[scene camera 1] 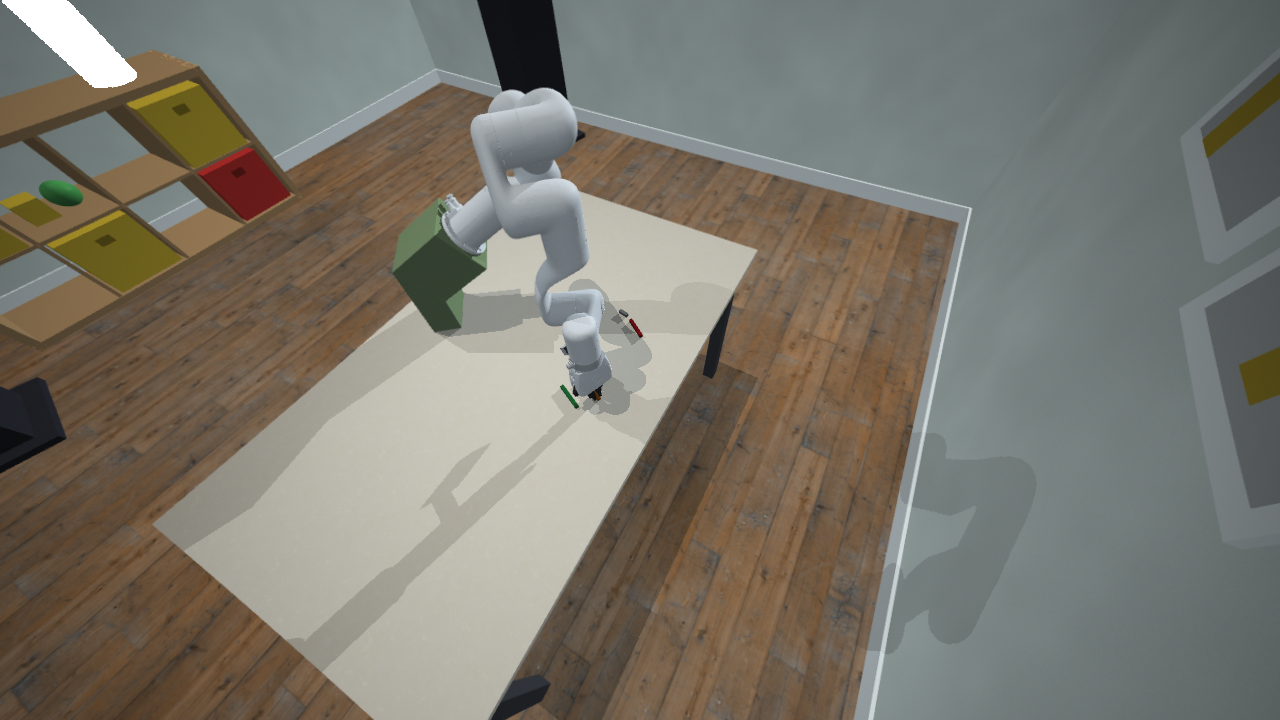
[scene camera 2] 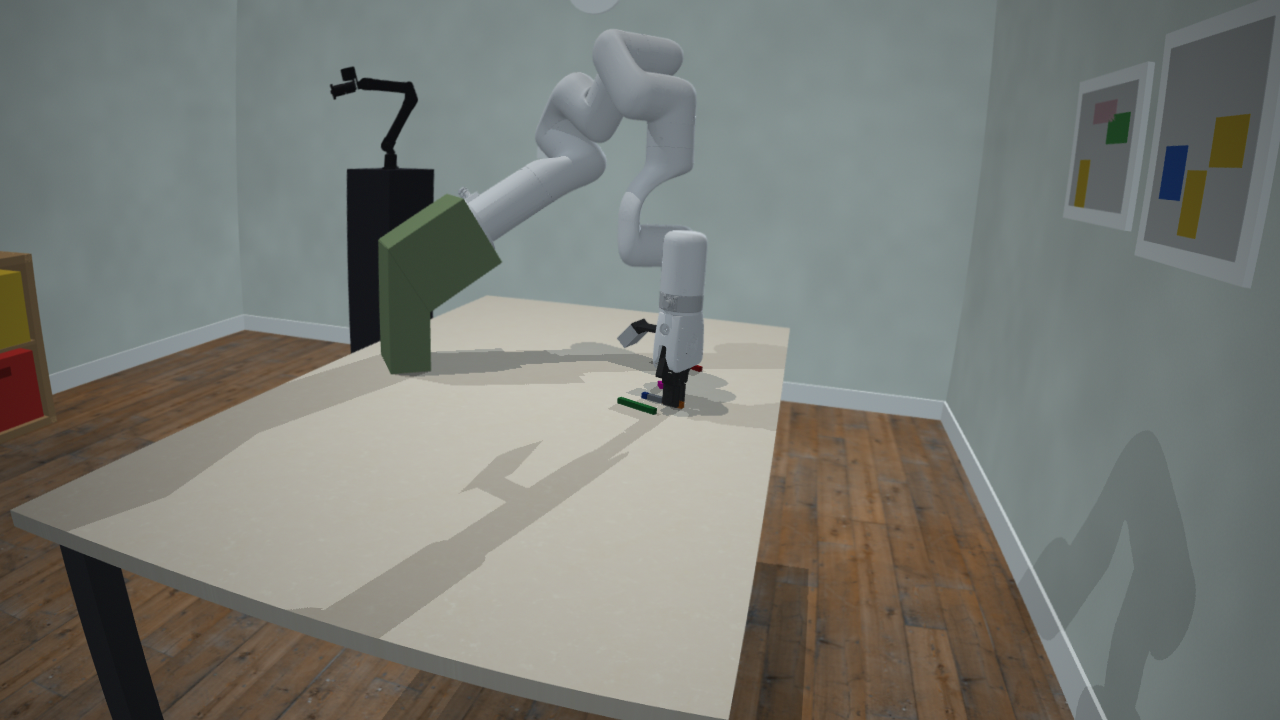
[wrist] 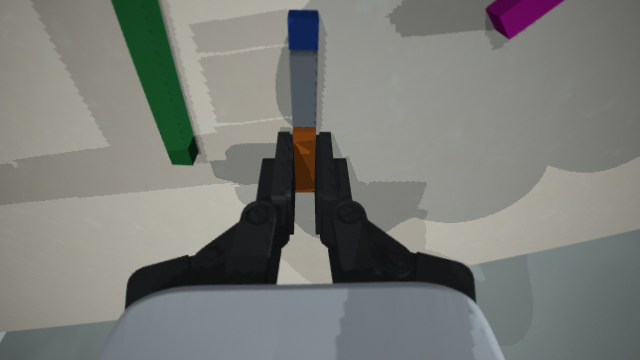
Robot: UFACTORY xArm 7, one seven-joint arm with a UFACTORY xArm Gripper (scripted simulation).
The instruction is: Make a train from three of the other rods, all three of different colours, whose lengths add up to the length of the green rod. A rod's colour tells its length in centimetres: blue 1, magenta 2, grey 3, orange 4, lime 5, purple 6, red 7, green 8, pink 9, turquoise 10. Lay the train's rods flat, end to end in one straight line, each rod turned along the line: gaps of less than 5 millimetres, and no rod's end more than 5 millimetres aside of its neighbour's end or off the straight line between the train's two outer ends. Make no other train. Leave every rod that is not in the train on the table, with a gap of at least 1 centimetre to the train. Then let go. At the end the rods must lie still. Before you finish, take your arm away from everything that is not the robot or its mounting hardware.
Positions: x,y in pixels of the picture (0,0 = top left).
Scene:
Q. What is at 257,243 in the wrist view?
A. My gripper.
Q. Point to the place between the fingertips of my gripper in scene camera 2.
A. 673,404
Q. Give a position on a grey rod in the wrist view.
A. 303,63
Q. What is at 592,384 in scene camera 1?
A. My gripper.

